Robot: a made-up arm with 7 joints.
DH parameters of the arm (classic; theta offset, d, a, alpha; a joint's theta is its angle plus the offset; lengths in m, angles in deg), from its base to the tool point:
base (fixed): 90 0.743 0.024 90
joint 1: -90 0.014 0.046 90
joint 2: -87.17 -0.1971 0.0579 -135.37
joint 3: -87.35 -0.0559 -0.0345 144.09
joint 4: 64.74 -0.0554 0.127 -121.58
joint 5: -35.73 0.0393 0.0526 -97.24
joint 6: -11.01 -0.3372 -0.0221 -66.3
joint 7: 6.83 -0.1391 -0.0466 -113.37
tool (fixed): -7.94 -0.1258 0 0
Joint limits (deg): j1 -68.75..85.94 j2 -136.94..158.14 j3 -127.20..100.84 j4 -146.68..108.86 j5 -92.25..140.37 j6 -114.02..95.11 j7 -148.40..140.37
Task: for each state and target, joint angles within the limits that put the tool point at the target. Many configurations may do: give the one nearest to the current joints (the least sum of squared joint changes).
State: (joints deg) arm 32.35 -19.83 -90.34 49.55 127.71 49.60 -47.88
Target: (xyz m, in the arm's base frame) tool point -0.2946 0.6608 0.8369
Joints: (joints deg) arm 19.56 -7.78 -82.05 35.13 135.69 56.28 -61.05
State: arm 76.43 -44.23 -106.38 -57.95 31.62 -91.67 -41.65
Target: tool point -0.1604 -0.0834 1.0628
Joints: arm 58.93 -10.41 -122.51 -46.39 31.61 -78.08 -48.27
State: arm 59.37 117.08 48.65 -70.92 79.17 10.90 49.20
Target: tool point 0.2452 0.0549 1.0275
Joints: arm 27.66 122.03 29.53 -32.91 81.96 6.30 42.01
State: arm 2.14 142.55 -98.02 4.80 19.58 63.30 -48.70
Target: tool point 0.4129 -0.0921 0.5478
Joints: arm -26.93 149.42 -120.50 32.34 11.50 63.10 -63.98
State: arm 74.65 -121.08 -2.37 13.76 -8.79 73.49 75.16
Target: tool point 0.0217 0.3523 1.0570
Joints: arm 85.94 -136.02 -6.16 -13.51 -8.70 53.73 43.13
